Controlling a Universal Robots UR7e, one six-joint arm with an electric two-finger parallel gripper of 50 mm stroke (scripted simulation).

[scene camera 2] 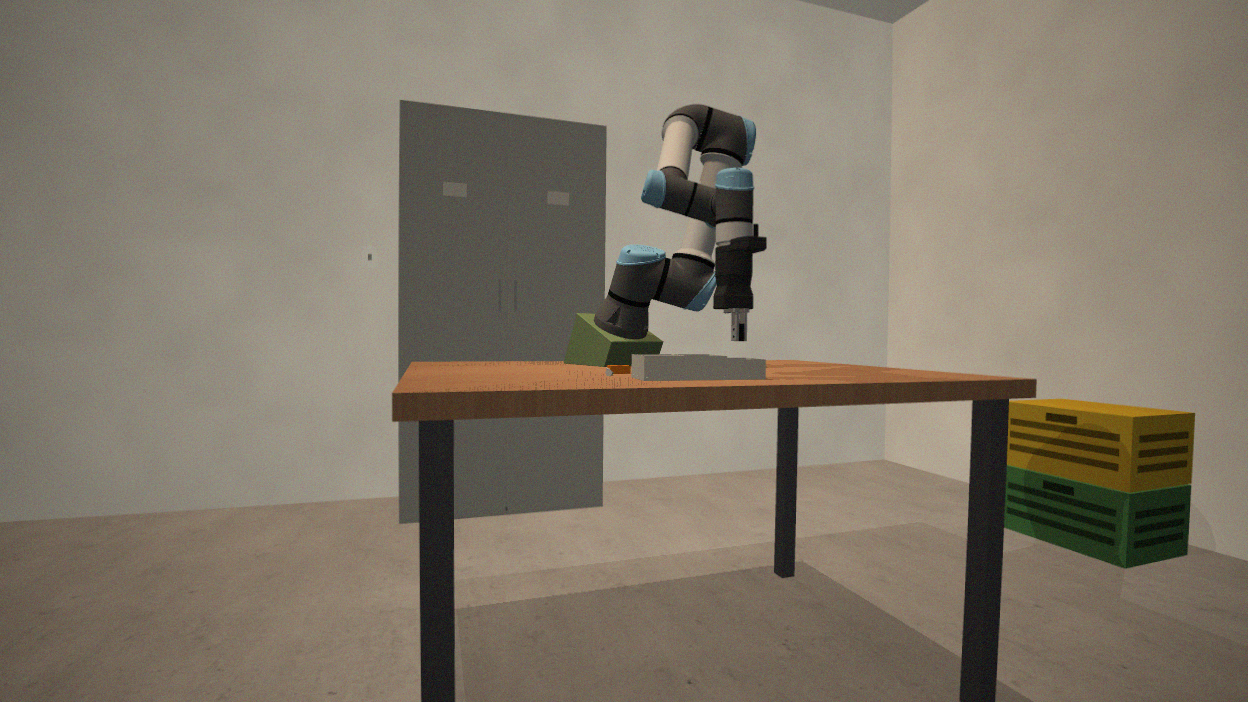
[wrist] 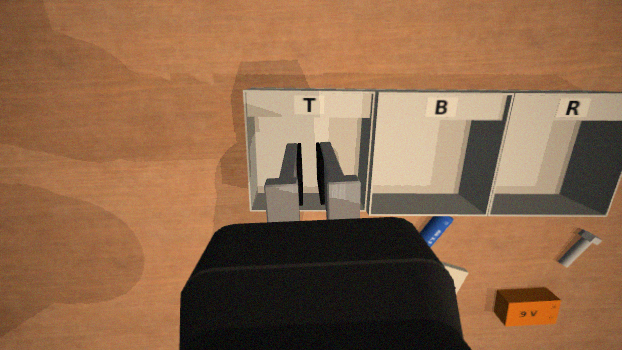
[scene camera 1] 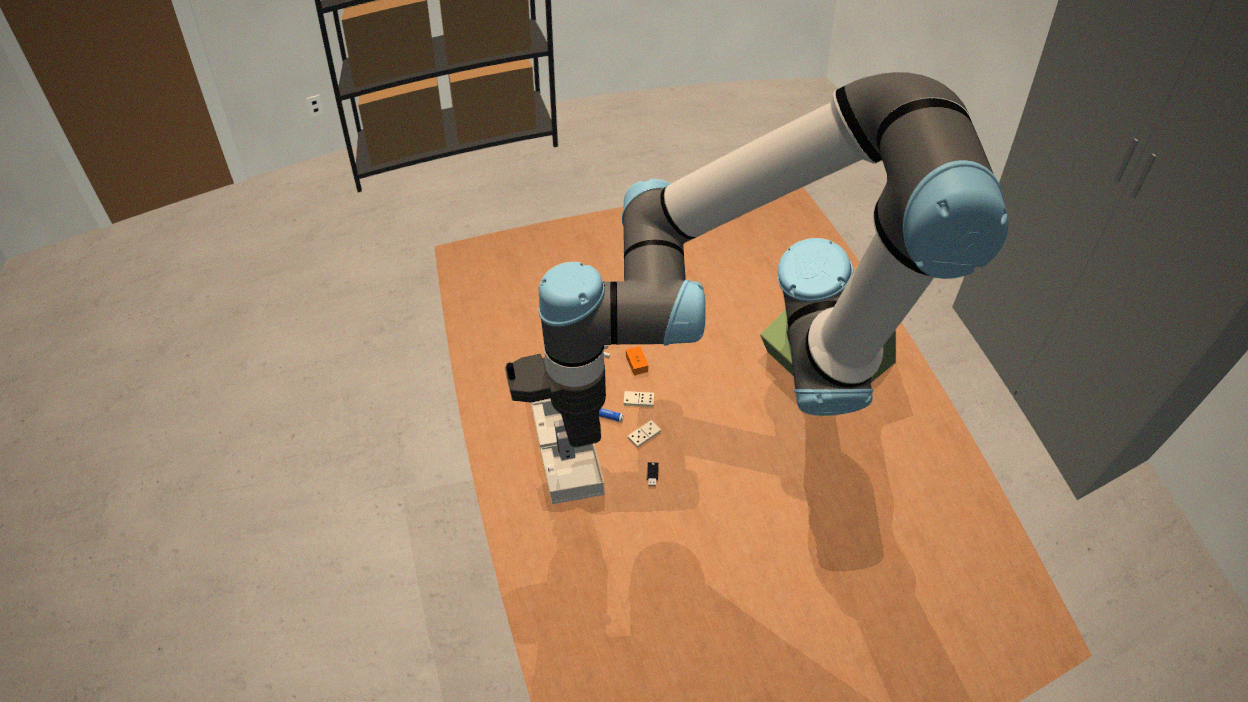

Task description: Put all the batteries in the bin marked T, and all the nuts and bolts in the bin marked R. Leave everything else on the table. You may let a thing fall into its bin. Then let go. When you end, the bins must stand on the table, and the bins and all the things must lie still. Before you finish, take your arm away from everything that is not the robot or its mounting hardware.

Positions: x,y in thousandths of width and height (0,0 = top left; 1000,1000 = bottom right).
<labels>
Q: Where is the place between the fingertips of my gripper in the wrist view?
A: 498,461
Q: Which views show my gripper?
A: Scene camera 2, the wrist view and scene camera 1: all of them.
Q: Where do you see an orange 9 V battery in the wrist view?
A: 846,876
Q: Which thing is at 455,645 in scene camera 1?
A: My gripper.
</labels>
